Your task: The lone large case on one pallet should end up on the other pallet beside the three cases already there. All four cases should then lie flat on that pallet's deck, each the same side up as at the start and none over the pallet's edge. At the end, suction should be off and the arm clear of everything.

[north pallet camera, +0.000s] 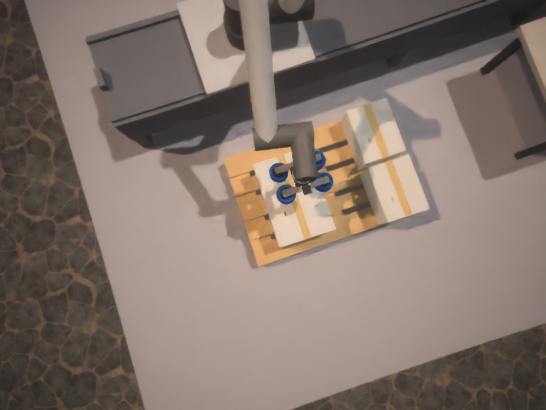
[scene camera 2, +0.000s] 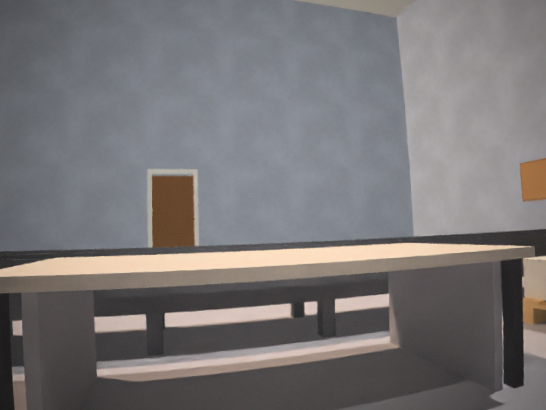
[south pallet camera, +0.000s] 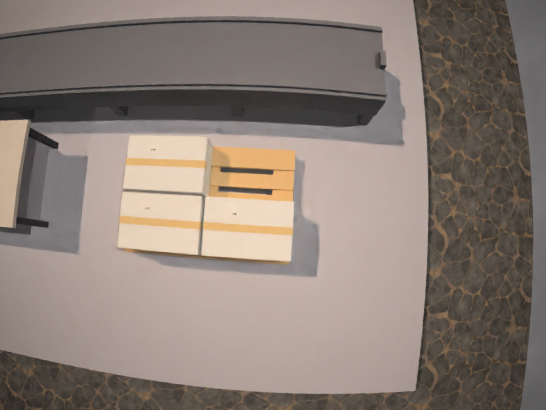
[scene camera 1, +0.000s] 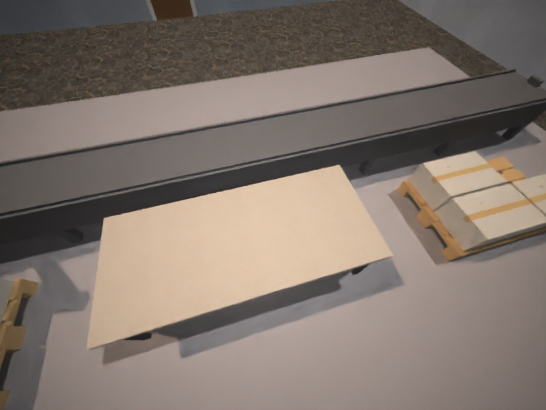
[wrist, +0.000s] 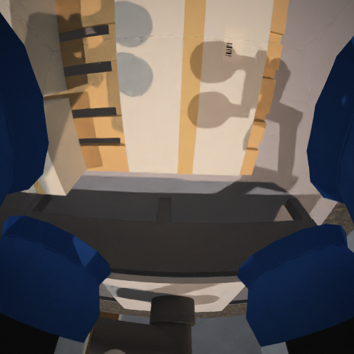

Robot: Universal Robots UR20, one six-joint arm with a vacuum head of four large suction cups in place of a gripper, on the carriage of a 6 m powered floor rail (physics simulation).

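Observation:
The large white case (north pallet camera: 287, 232) (wrist: 150, 135) lies flat, tape stripe up, on the left part of the north pallet (north pallet camera: 250, 205) (wrist: 102, 125). My vacuum head (north pallet camera: 301, 177) (wrist: 175, 200) is open and empty above this case, towards its rail end; cup shadows fall on its top. Two smaller cases, one (north pallet camera: 360, 125) nearer the rail and one (north pallet camera: 382, 187) farther, lie at that pallet's right end. On the south pallet (south pallet camera: 252, 157) (scene camera 1: 452, 252), three cases (south pallet camera: 167, 177) (south pallet camera: 160, 237) (south pallet camera: 247, 245) lie flat, stripes up. Its upper right deck corner shows bare slats in the south pallet view.
A long table (scene camera 1: 235, 250) (scene camera 2: 250, 270) (north pallet camera: 537, 50) (south pallet camera: 10, 175) stands between the pallets. The dark floor rail (scene camera 1: 250, 145) (north pallet camera: 145, 75) (south pallet camera: 200, 60) runs alongside both. In the north pallet view, my arm (north pallet camera: 260, 75) reaches from the white carriage (north pallet camera: 220, 70) over the rail's edge.

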